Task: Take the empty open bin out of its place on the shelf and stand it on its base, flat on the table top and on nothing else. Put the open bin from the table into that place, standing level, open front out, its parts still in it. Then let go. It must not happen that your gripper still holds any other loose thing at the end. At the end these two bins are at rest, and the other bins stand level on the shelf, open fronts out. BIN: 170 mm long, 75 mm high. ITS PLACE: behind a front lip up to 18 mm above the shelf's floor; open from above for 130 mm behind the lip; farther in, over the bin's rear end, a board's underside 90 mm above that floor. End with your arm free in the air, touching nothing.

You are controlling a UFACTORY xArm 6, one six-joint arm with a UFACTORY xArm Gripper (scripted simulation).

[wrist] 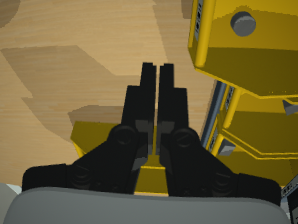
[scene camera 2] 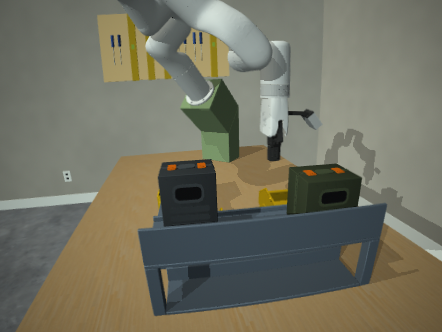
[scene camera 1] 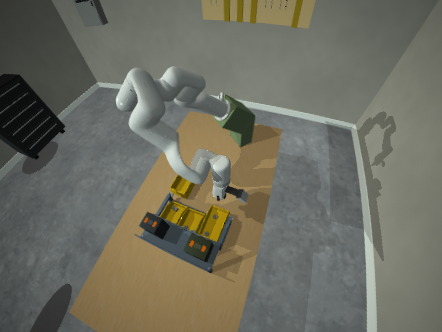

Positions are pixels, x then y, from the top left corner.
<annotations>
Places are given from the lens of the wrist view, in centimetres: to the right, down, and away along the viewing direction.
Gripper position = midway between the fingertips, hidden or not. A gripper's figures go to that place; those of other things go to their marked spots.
my gripper (wrist: 157,82): 0, -2, 14
yellow bin (wrist: 86,136): -10, 4, 38
</annotations>
